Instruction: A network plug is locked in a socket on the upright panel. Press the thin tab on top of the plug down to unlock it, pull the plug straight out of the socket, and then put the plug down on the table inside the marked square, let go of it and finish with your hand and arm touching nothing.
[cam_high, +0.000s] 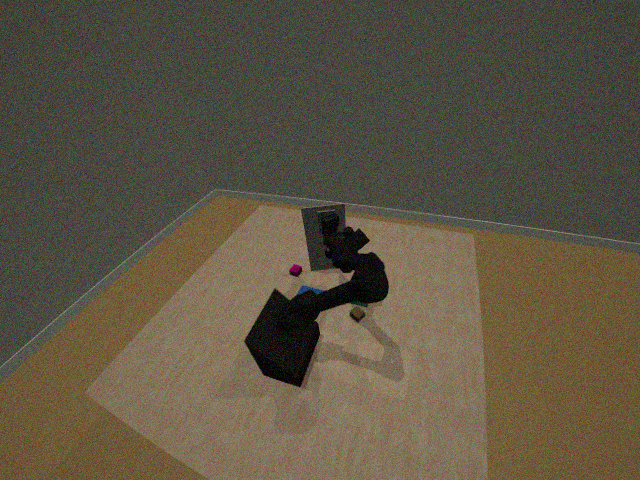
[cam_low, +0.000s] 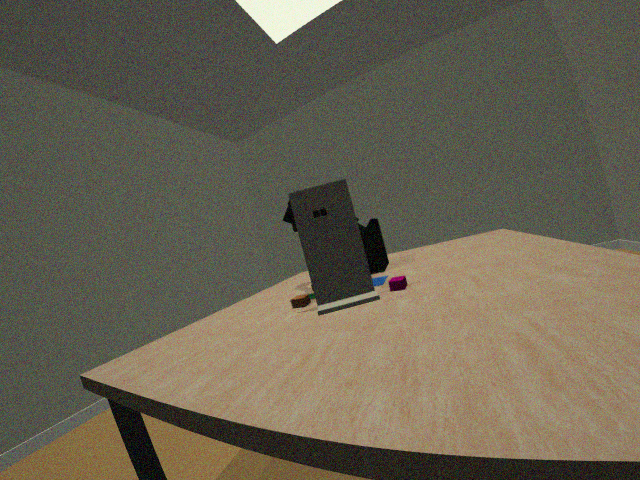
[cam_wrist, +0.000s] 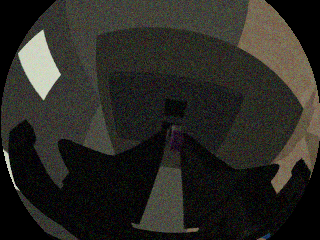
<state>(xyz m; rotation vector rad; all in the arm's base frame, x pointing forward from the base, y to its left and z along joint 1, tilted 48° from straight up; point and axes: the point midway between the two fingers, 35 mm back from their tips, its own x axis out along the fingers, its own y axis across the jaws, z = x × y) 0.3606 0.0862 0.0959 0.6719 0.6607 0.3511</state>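
My gripper tip is 170 mm past the blue marked square, 20 mm to the right of it and 260 mm above it. The rest, counted from my gripper tip: network plug (10 mm ahead); grey upright panel (30 mm ahead, 110 mm below).
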